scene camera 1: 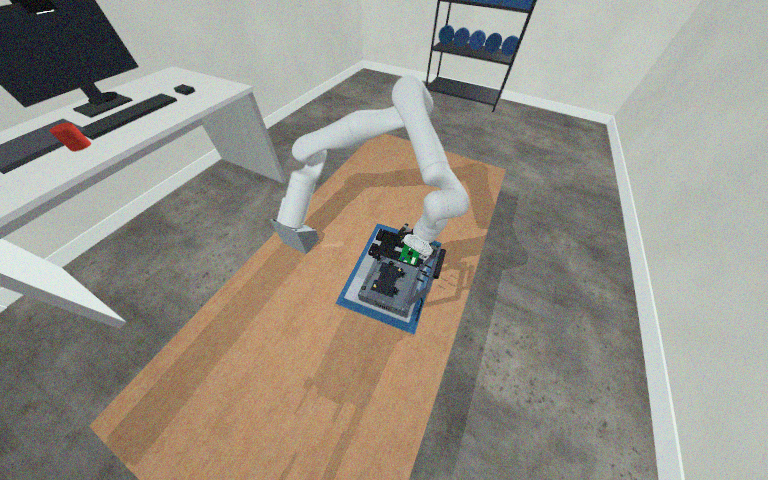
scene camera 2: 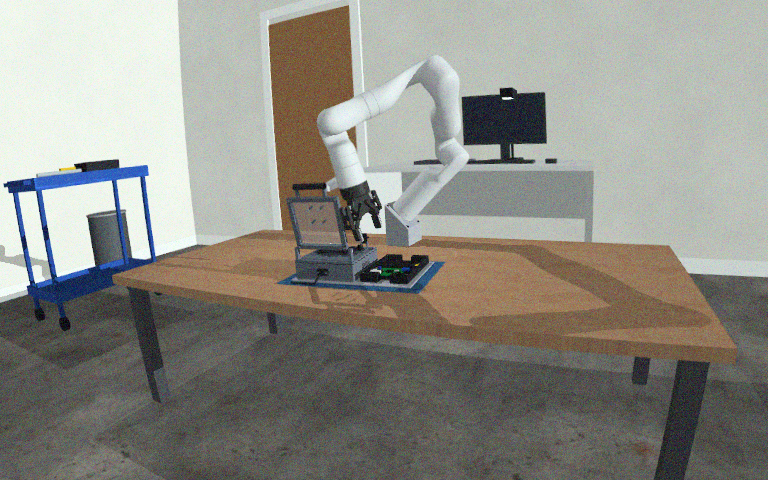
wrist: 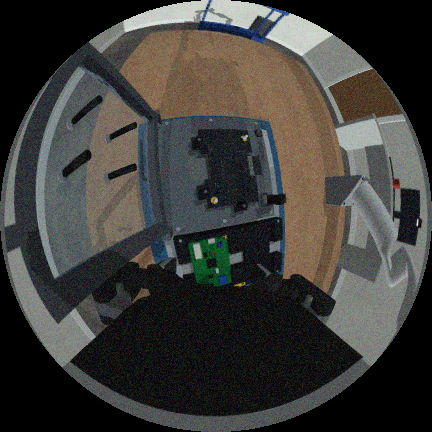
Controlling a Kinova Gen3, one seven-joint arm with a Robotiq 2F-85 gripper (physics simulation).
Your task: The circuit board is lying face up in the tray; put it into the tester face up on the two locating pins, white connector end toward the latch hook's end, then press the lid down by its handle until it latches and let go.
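Seen in the pictures: gripper, fingertip midpoint: [scene camera 2: 370, 234] [wrist: 214, 269]; arm's base, link origin: [scene camera 1: 291, 224] [scene camera 2: 402, 212] [wrist: 358, 190].
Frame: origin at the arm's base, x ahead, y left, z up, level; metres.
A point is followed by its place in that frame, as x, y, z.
The green circuit board [scene camera 1: 408, 254] @(0.465, 0.088, -0.091) [scene camera 2: 392, 271] @(0.469, 0.105, -0.091) [wrist: 211, 261] @(0.469, 0.092, -0.089) lies face up in the black tray [scene camera 1: 385, 242] @(0.356, 0.113, -0.093) [wrist: 255, 241] @(0.373, 0.077, -0.093), its white connector [wrist: 197, 250] @(0.491, 0.063, -0.084) visible near one corner. The grey tester [scene camera 1: 367, 291] @(0.377, -0.135, -0.052) [scene camera 2: 325, 267] @(0.535, -0.064, -0.068) [wrist: 182, 200] @(0.500, -0.027, -0.052) stands beside the tray. Its two locating pins [wrist: 214, 200] @(0.459, -0.020, -0.032) [wrist: 244, 137] @(0.396, -0.110, -0.037) are bare. The clear lid [scene camera 2: 317, 230] @(0.548, -0.072, 0.037) stands open and upright, with its black handle [scene camera 2: 309, 186] @(0.582, -0.067, 0.157) [scene camera 1: 440, 263] @(0.576, -0.076, 0.163) at the top. The latch hook [wrist: 276, 199] @(0.375, -0.010, -0.012) is at the tester's side opposite the lid. My gripper [scene camera 2: 368, 230] @(0.481, 0.051, 0.013) [wrist: 214, 269] @(0.481, 0.051, 0.013) is open and empty, above the tray and near the lid; the arm mostly hides it in scene camera 1.
The tester and tray stand on a blue-edged mat [scene camera 1: 348, 291] @(0.300, -0.139, -0.105) [scene camera 2: 431, 274] @(0.422, 0.203, -0.110) on the wooden table [scene camera 1: 271, 362] @(0.172, -0.442, -0.112) [scene camera 2: 538, 300] @(0.597, 0.496, -0.111). The raised lid frame [wrist: 107, 252] @(0.550, -0.009, 0.078) is close beside the gripper. The arm's base [scene camera 1: 295, 235] @(0.051, -0.046, 0.008) [scene camera 2: 403, 229] @(0.075, 0.022, -0.051) [wrist: 344, 191] @(0.072, 0.000, -0.033) stands beyond the mat. A blue cart [scene camera 2: 84, 177] stands away from the table.
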